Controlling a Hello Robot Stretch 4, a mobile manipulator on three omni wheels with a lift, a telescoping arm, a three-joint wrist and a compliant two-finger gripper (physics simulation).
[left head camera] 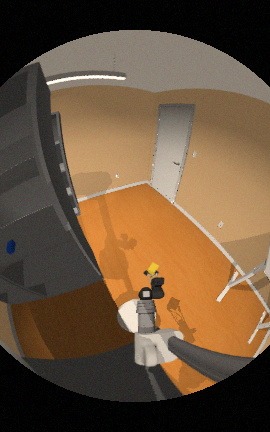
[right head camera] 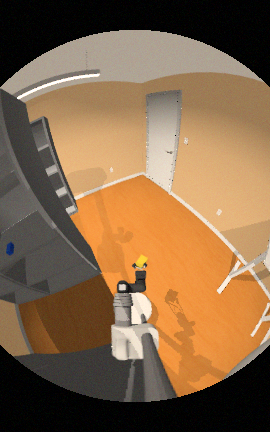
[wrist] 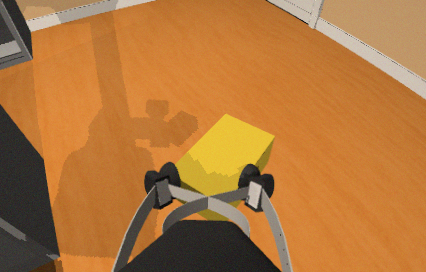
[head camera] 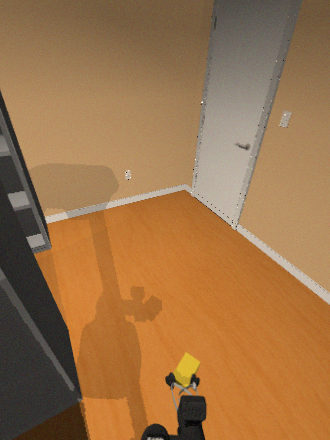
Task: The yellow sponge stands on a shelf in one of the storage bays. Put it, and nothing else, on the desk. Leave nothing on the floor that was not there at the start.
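Visible to me: my gripper [wrist: 209,178]; a yellow sponge [wrist: 213,165]; a white door [head camera: 246,55], [left head camera: 174,123], [right head camera: 163,108].
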